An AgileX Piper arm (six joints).
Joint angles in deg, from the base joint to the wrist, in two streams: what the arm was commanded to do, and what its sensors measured. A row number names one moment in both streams.
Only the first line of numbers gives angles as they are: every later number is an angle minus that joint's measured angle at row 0.
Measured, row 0:
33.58 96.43 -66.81 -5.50 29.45 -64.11
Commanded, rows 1 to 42:
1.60 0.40 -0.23 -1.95 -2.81 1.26
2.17 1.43 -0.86 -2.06 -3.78 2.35
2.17 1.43 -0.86 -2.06 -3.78 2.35
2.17 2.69 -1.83 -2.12 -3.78 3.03
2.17 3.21 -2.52 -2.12 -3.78 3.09
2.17 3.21 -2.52 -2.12 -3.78 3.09
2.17 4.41 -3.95 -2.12 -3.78 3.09
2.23 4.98 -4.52 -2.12 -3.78 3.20
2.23 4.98 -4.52 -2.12 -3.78 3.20
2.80 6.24 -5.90 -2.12 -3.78 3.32
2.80 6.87 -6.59 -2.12 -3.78 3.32
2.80 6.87 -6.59 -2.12 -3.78 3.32
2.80 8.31 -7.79 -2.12 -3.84 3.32
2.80 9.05 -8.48 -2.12 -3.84 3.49
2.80 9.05 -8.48 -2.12 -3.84 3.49
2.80 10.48 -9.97 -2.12 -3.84 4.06
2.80 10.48 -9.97 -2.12 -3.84 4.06
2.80 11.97 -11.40 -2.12 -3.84 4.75
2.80 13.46 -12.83 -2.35 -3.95 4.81
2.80 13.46 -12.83 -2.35 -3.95 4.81
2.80 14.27 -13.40 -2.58 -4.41 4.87
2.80 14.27 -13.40 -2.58 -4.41 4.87
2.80 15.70 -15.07 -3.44 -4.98 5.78
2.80 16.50 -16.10 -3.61 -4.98 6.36
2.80 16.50 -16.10 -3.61 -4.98 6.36
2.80 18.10 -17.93 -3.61 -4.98 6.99
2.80 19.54 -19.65 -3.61 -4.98 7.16
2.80 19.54 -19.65 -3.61 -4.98 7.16
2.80 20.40 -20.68 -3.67 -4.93 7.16
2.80 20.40 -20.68 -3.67 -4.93 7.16
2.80 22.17 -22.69 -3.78 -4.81 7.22
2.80 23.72 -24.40 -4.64 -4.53 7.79
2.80 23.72 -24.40 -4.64 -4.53 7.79
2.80 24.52 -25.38 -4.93 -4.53 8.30
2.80 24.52 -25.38 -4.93 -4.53 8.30
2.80 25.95 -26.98 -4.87 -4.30 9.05
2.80 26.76 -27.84 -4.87 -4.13 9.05
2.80 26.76 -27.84 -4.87 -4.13 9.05
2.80 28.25 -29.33 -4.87 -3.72 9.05
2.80 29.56 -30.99 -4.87 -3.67 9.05
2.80 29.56 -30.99 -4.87 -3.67 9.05
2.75 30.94 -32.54 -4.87 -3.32 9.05
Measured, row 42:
2.63 29.33 -30.31 -4.76 -4.07 8.19
